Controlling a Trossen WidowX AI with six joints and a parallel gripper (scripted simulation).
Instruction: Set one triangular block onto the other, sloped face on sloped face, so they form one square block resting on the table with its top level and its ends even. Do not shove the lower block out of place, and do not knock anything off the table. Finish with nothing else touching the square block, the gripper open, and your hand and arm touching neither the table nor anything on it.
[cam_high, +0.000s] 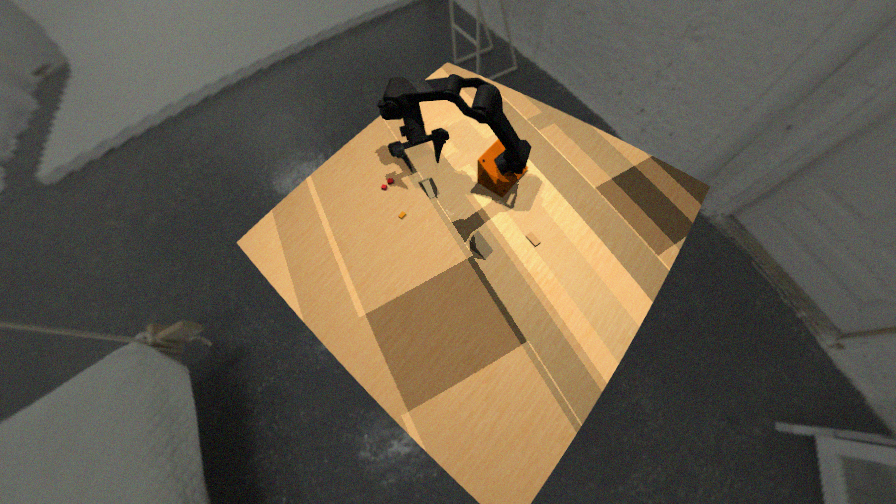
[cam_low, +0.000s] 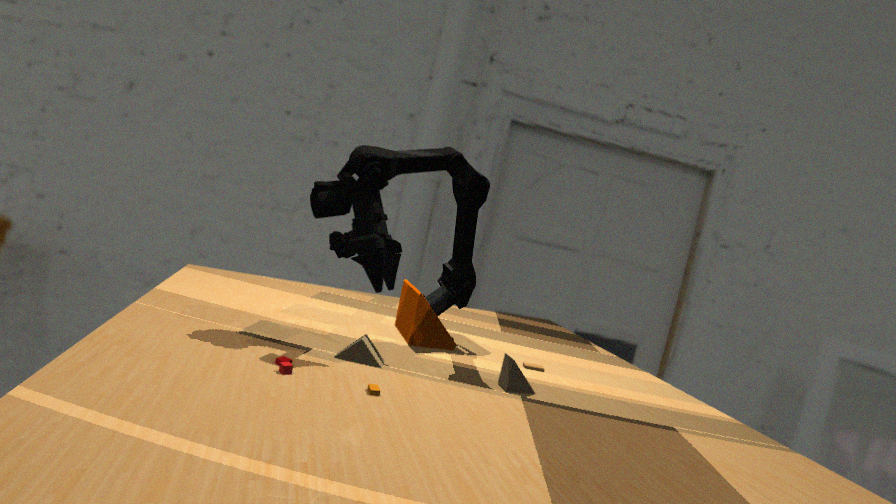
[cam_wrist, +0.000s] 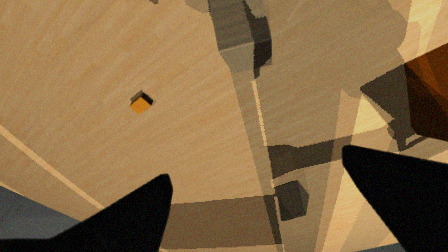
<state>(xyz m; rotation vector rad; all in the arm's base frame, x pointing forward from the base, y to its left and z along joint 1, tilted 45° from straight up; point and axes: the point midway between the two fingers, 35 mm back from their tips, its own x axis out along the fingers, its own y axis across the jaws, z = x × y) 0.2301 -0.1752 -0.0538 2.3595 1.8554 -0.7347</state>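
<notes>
Now: gripper tip 280 mm to the right of the grey triangular block, 130 mm above it and 50 mm short of it. From my gripper tip the other things lie so: small yellow cube 140 mm below, 140 mm ahead, 10 mm to the right; small brown piece 400 mm to the left, 140 mm below, 90 mm behind; red piece 150 mm to the right, 140 mm below, 100 mm ahead.
</notes>
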